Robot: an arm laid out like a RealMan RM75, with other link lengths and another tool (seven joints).
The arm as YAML. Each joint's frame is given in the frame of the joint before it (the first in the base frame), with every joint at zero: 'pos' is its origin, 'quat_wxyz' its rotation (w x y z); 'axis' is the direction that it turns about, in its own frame. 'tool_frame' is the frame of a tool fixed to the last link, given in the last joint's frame.
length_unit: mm
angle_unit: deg
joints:
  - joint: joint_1
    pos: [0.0, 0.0, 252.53]
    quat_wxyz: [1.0, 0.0, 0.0, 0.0]
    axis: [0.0, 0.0, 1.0]
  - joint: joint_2
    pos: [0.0, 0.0, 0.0]
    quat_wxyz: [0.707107, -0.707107, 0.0, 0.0]
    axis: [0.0, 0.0, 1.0]
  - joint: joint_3
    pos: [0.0, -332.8, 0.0]
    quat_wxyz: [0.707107, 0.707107, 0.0, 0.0]
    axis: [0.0, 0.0, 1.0]
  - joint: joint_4
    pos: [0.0, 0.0, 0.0]
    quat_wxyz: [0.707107, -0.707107, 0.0, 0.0]
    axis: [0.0, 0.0, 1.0]
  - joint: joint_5
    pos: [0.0, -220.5, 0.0]
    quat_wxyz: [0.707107, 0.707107, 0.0, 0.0]
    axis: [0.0, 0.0, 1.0]
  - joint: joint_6
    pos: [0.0, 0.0, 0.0]
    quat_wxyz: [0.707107, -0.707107, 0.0, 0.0]
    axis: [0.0, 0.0, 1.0]
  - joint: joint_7
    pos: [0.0, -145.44, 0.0]
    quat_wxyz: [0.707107, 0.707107, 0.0, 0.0]
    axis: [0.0, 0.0, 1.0]
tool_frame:
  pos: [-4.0, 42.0, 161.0]
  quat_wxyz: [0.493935, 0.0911, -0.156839, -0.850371]
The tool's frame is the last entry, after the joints.
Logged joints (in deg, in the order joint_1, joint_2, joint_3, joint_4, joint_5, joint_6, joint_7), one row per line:
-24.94 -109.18 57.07 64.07 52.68 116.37 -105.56
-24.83 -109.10 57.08 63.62 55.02 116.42 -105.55
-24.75 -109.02 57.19 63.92 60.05 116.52 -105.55
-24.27 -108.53 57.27 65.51 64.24 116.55 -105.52
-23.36 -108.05 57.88 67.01 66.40 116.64 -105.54
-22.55 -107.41 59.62 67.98 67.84 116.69 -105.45
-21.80 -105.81 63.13 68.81 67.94 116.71 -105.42
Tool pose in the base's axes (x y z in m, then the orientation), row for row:
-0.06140 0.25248 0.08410 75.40 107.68 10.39
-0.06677 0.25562 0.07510 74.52 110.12 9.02
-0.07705 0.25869 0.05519 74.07 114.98 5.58
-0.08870 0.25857 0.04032 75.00 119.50 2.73
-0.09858 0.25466 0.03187 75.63 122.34 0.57
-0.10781 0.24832 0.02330 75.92 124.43 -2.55
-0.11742 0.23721 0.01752 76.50 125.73 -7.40
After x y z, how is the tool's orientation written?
As a rotation vector, in degrees.
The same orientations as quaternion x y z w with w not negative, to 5 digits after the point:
0.52209 0.74561 0.07194 0.40782
0.51331 0.75853 0.06213 0.39658
0.50326 0.78121 0.03791 0.36742
0.50118 0.79855 0.01824 0.33288
0.49985 0.80856 0.00377 0.31042
0.49773 0.81575 -0.01672 0.29417
0.49822 0.81884 -0.04819 0.28100

